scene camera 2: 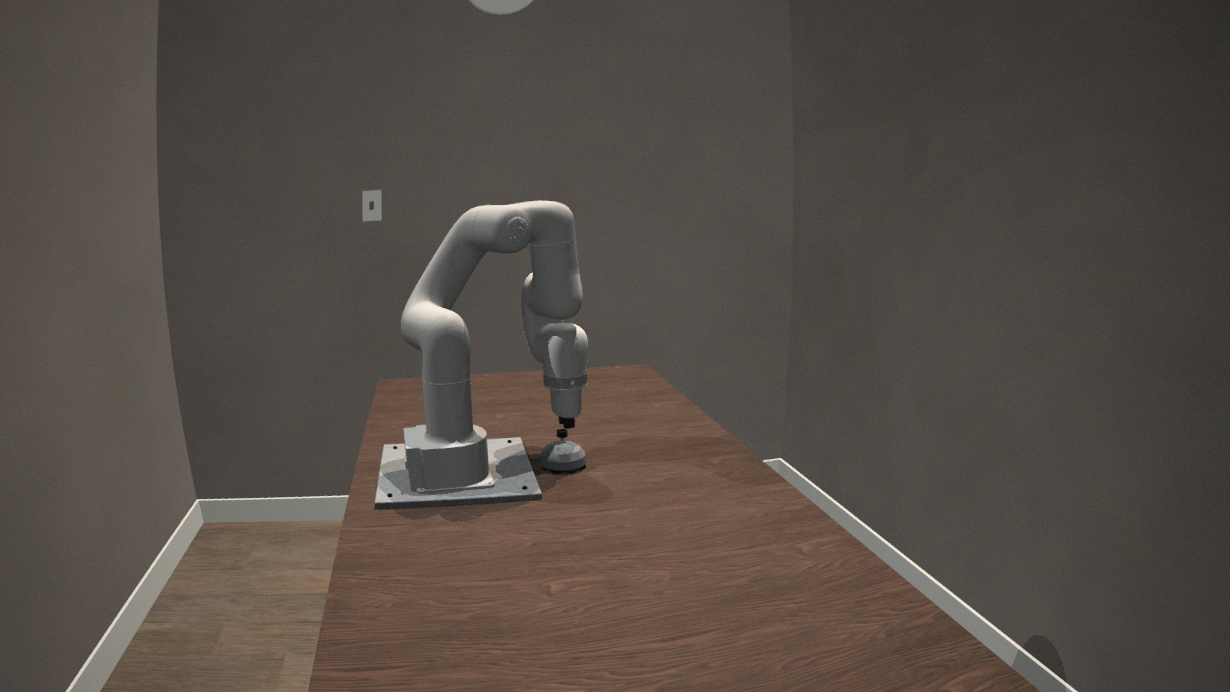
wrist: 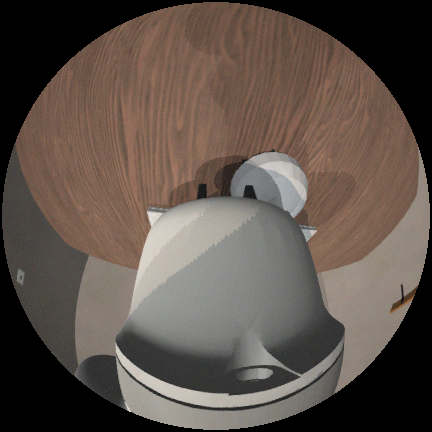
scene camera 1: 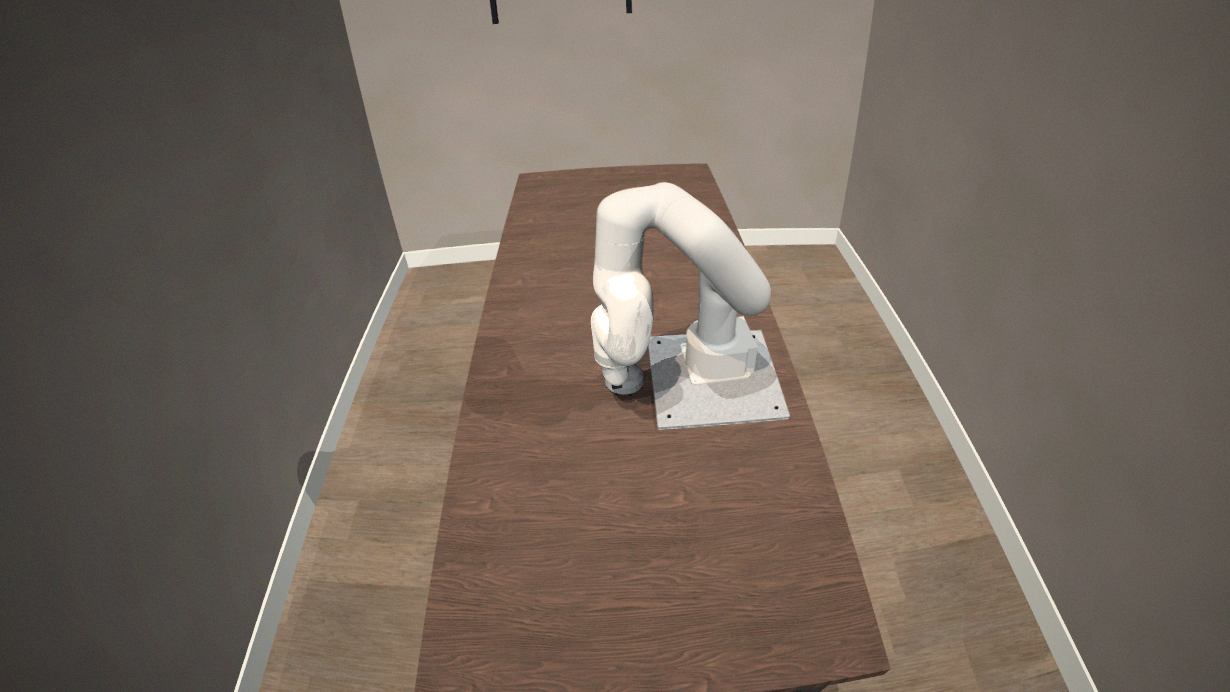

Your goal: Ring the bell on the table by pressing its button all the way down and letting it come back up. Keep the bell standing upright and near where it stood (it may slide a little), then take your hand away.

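Places are measured from the arm's base along level axes (x left, y back, z up), in metres.
Pixels of known places: hand, tool point: [scene camera 2: 566,420] [wrist: 225,207] [scene camera 1: 615,379]; arm's base, link origin: [scene camera 2: 453,475] [scene camera 1: 713,361].
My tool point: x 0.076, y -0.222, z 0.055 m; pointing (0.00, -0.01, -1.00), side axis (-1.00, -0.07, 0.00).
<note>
Ahead of a thing's pixels: the offset from my tool point to its top centre. Level surfaces: height alone.
The bell @[dy +0.023, dx -0.053, dz +0.001 m] [scene camera 1: 634,381] [scene camera 2: 563,457] [wrist: 270,172] is a grey faceted dome standing upright on the wooden table, close beside the robot's base plate. Its small black button @[dy +0.023, dx -0.053, dz +0.001 m] [scene camera 2: 561,432] stands up from the top of the dome in scene camera 2; the gripper hides it in the wrist view. My gripper [scene camera 2: 566,422] [wrist: 225,191] points down just above the button, with a very small gap visible in scene camera 2. In the wrist view its two black fingers stand apart with nothing between them, and the dome lies toward the right finger. In scene camera 1 the arm partly covers the bell.
The grey base plate [scene camera 1: 713,407] [scene camera 2: 457,498] with the arm's base lies right beside the bell. The brown table @[dz -0.065 m] [scene camera 1: 653,533] [scene camera 2: 602,568] [wrist: 165,90] extends around both. Walls stand beyond the table, and a white switch plate [scene camera 2: 371,205] is on one wall.
</note>
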